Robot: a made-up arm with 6 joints. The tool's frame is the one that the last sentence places.
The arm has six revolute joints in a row. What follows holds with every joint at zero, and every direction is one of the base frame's. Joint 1 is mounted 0.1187 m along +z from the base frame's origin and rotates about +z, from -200 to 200 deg. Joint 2 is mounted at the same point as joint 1 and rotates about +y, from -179.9 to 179.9 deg. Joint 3 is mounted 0.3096 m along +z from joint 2 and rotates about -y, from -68 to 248 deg. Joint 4 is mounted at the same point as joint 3 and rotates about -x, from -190 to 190 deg. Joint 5 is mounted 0.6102 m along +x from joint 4 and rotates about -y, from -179.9 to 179.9 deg. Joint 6 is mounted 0.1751 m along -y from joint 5 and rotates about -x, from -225 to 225 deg. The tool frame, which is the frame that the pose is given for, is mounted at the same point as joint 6; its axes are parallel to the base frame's.
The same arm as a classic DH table. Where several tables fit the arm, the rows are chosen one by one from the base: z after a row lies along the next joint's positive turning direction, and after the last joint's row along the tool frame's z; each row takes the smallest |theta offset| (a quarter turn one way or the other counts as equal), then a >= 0, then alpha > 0; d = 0 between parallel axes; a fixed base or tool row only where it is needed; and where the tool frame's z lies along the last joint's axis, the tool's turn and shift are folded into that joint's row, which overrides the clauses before.
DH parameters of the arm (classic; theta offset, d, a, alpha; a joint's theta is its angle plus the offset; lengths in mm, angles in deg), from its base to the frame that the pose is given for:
joint 1: 0 118.7 0 -90
joint 2: -90 0 309.6 180
joint 3: 0 0 0 -90
joint 4: 0 -610.2 0 90
joint 5: 0 175.1 0 -90
joint 6: 90 0 0 90
tool (fixed): -90 0 0 0
Joint limits (deg, base to tool): -200..200 -179.9..179.9 -68..248 -190..190 -179.9..179.9 -225..225

